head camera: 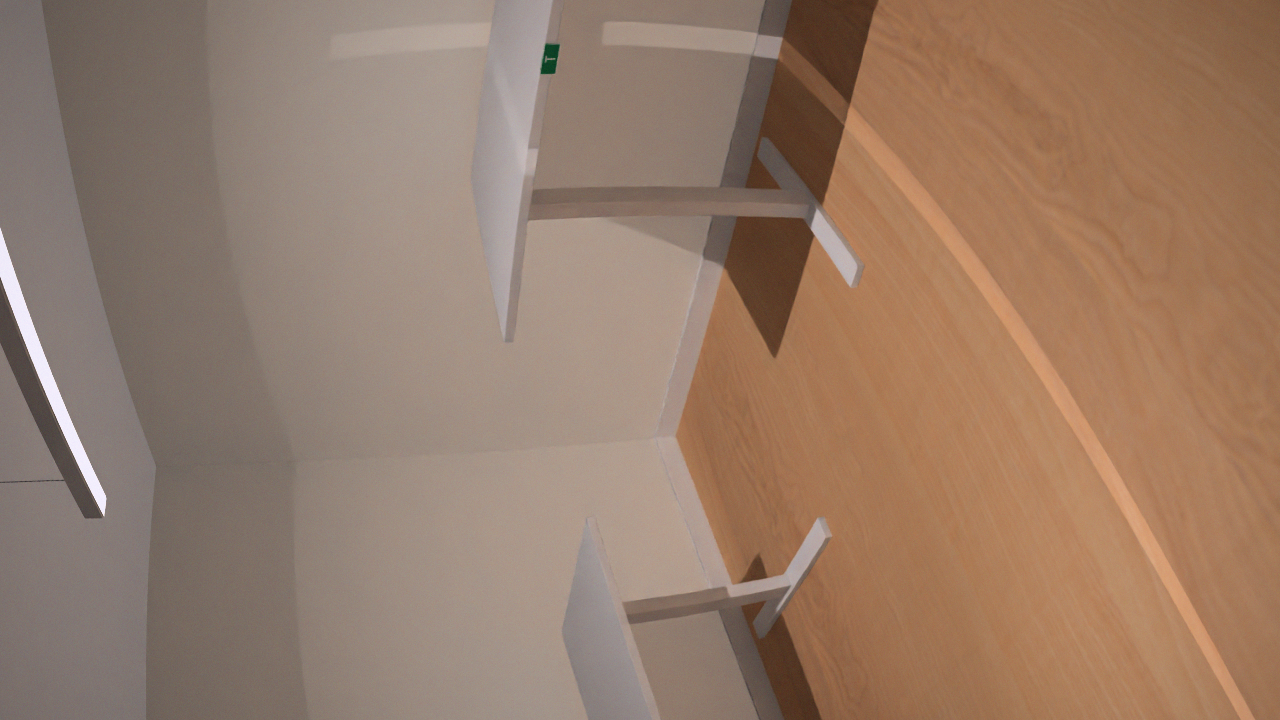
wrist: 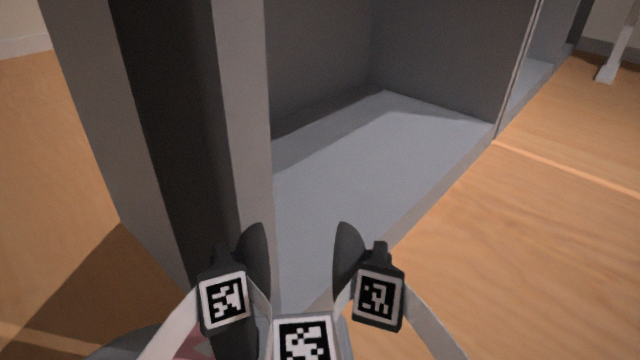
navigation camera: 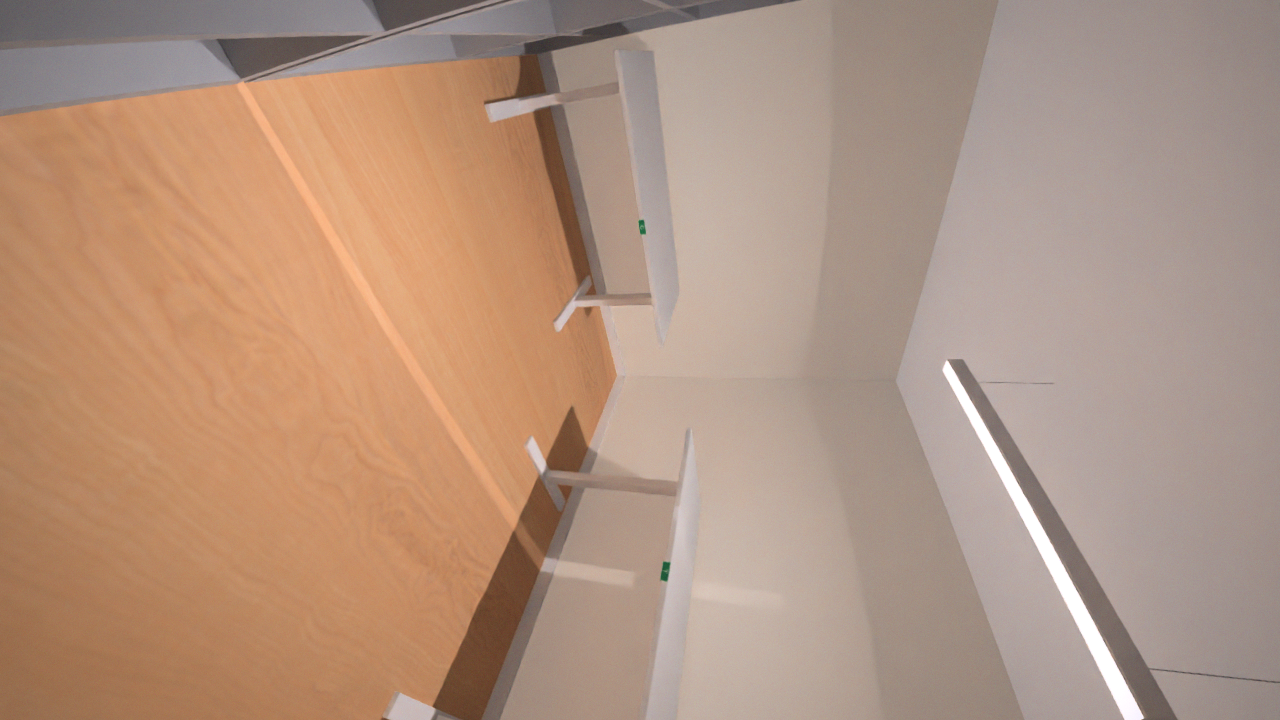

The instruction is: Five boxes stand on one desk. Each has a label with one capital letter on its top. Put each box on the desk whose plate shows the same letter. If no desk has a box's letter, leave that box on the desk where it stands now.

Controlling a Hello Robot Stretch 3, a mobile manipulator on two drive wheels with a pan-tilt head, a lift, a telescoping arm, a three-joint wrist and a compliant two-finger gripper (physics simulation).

Labels:
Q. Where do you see my gripper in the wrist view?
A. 300,250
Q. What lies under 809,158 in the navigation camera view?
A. A wall.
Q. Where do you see a wall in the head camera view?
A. At 363,496

